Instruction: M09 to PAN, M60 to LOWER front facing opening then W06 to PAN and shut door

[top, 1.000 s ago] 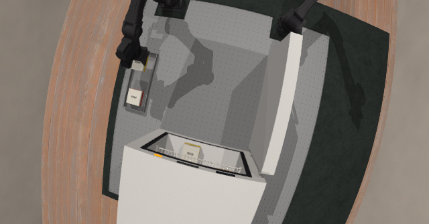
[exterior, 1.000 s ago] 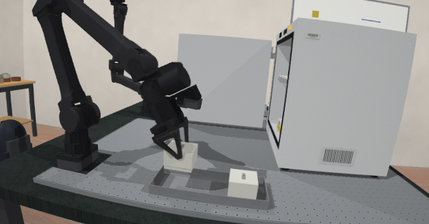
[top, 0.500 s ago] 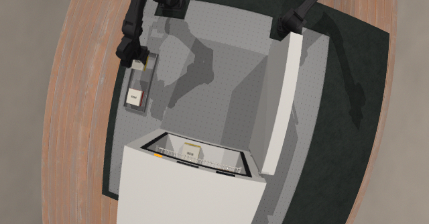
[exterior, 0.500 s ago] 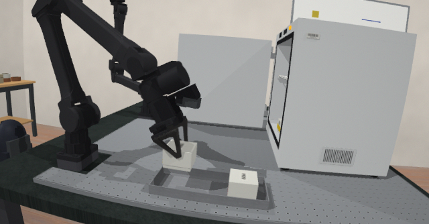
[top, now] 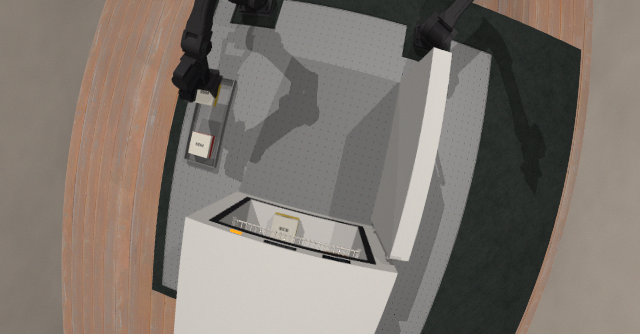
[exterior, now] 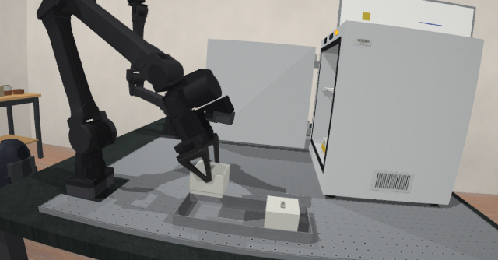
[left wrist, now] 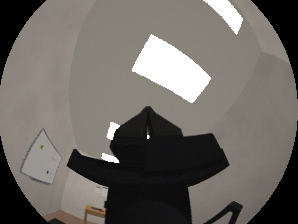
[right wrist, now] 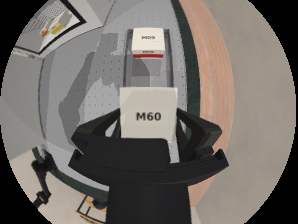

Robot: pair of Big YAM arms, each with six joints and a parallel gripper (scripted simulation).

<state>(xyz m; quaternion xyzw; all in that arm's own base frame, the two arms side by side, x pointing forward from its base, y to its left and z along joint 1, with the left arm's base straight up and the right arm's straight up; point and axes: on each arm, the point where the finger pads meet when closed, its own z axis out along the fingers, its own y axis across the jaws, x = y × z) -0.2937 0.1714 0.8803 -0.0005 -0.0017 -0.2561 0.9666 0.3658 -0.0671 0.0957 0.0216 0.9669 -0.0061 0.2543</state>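
Observation:
My right gripper is now 10 mm above the white cryo box. From my right hand the other things lie so: freezer door 60 mm ahead, 650 mm to the left, 160 mm above; grey pan 80 mm ahead, 110 mm below.

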